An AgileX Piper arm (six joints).
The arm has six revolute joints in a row. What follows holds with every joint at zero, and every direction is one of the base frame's. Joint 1 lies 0.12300 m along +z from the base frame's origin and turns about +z. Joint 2 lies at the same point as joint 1 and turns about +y. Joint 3 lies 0.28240 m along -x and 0.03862 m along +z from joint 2 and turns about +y. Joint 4 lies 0.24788 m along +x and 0.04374 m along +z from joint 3 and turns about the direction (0.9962, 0, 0.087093). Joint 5 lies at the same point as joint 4 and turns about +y. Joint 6 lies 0.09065 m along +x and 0.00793 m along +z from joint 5 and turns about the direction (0.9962, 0, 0.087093). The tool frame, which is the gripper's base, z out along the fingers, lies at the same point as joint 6; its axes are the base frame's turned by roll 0.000, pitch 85.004 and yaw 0.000 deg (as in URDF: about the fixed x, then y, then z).
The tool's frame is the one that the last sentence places.
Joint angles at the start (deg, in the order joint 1, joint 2, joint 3, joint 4, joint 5, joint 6): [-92.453 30.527 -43.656 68.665 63.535 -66.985]
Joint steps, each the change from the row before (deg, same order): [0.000 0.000 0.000 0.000 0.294 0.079]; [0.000 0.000 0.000 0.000 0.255 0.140]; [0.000 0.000 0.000 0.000 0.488 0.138]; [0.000 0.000 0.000 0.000 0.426 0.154]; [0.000 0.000 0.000 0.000 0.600 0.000]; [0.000 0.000 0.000 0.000 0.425 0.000]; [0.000 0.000 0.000 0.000 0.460 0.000]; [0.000 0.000 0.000 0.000 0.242 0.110]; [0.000 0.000 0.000 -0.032 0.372 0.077]
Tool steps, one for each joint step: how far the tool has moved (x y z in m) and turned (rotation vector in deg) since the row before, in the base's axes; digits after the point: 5 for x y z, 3 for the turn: [0.00021 0.00037 -0.00020 0.175 0.036 0.247]; [0.00018 0.00032 -0.00017 0.210 -0.008 0.201]; [0.00034 0.00061 -0.00033 0.296 0.058 0.408]; [0.00029 0.00054 -0.00029 0.286 0.033 0.349]; [0.00040 0.00076 -0.00041 0.226 0.164 0.531]; [0.00028 0.00054 -0.00029 0.160 0.116 0.376]; [0.00030 0.00059 -0.00031 0.173 0.126 0.407]; [0.00016 0.00031 -0.00016 0.183 0.009 0.193]; [0.00022 0.00047 -0.00029 0.206 0.093 0.304]
